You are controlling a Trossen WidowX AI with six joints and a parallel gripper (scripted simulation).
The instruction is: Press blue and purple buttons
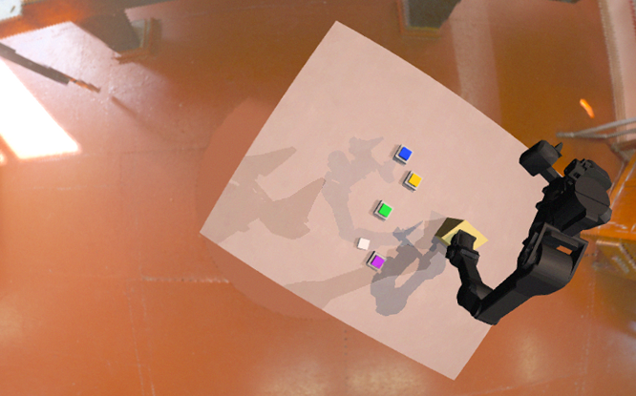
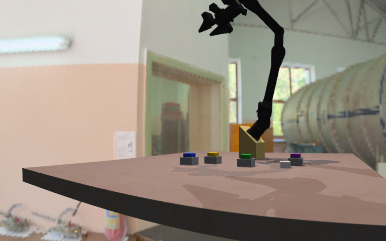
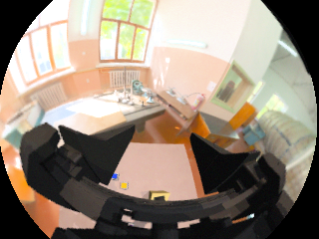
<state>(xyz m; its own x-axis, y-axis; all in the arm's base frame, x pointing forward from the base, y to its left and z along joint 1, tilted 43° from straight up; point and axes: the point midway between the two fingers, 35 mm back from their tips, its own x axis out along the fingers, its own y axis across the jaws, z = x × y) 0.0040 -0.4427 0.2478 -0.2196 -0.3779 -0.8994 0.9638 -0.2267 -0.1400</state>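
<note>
Now: gripper tip 210 mm short of the blue button, 30 mm to the right of it and 530 mm above it. From my gripper tip the other things lie so: yellow button 140 mm ahead, 90 mm to the left, 530 mm below; then green button 190 mm ahead, 220 mm to the left, 530 mm below; then purple button 130 mm ahead, 390 mm to the left, 530 mm below.
</note>
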